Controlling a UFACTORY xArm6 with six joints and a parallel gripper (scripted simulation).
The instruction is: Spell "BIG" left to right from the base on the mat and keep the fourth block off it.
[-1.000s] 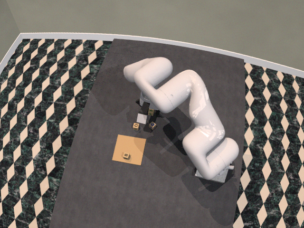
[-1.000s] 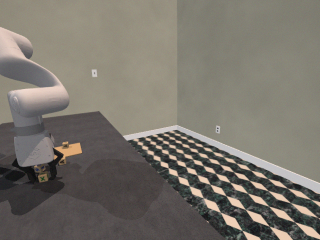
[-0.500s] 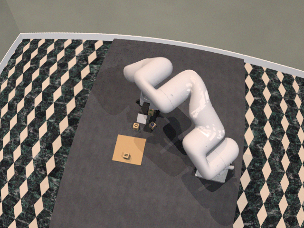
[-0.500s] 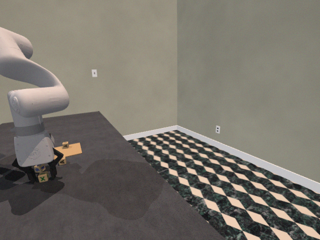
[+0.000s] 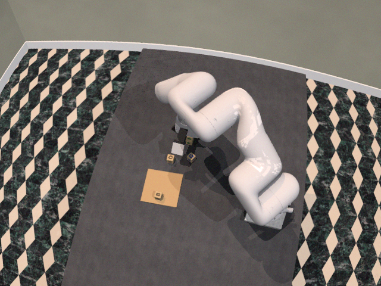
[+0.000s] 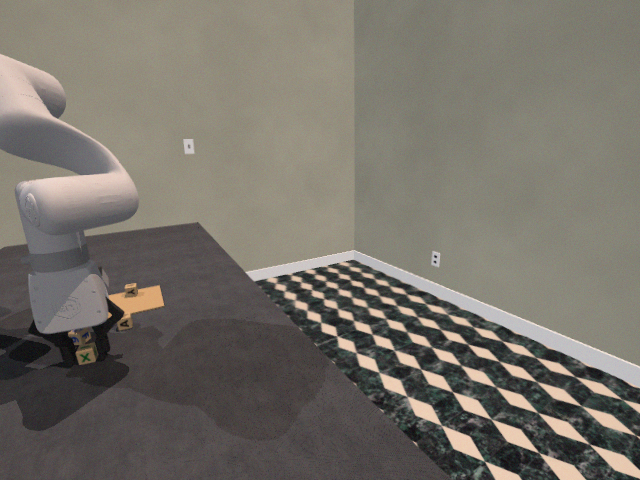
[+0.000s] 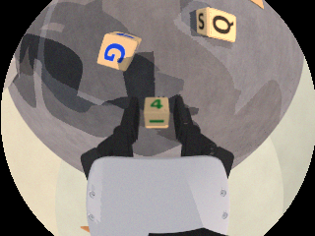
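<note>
Now: hand 6 cm short of the tan mat, 22 cm to the right of it and 2 cm above it. The rest, counted from my hand: B block: 7 cm ahead, 26 cm to the left; G block: 2 cm behind, 7 cm to the left, 1 cm below.
</note>
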